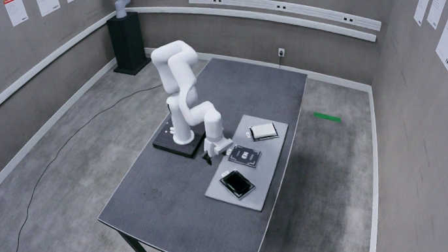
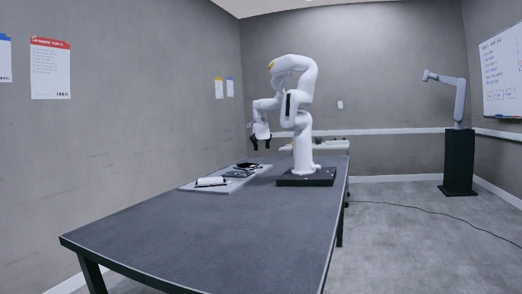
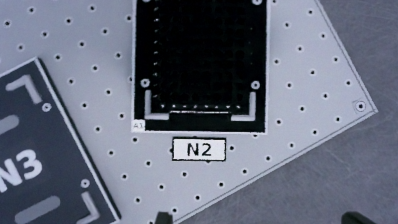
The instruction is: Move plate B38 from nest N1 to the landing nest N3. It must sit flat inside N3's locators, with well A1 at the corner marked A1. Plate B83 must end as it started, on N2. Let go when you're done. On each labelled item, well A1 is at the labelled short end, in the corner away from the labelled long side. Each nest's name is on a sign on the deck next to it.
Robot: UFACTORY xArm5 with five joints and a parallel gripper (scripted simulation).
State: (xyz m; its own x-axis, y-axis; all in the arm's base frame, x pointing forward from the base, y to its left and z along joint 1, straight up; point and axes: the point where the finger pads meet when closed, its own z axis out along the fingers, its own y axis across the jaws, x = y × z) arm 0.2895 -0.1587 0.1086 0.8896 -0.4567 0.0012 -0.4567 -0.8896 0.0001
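The white plate lies 14 cm ahead of my hand, 38 cm to the left of it and 11 cm below it. From my hand the other things lie so: dark-framed nest (14 cm ahead, 38 cm to the left, 13 cm below); black plate (12 cm ahead, 4 cm to the right, 11 cm below).
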